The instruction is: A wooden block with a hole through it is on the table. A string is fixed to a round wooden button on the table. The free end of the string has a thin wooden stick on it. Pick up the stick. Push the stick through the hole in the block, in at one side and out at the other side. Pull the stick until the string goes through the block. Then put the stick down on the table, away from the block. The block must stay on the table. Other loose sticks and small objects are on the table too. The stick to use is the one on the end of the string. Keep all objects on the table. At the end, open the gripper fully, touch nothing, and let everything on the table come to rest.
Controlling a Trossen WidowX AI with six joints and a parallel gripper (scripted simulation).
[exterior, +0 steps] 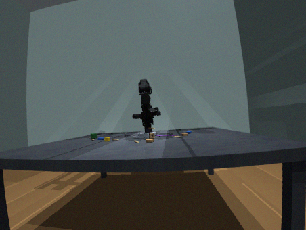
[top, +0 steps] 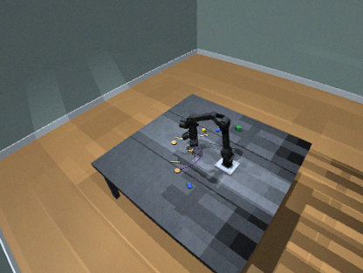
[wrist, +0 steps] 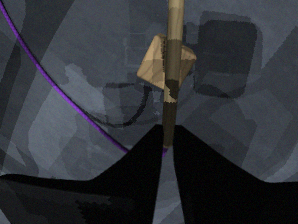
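My gripper tip is now 1 cm to the right of the thin wooden stick and 1 cm short of it. Round my gripper tip: yellow piece (24 cm to the right, 11 cm ahead, 5 cm below); wooden block (5 cm below, 2 cm to the left, 2 cm ahead); round wooden button (23 cm to the left, 6 cm below, 4 cm behind).
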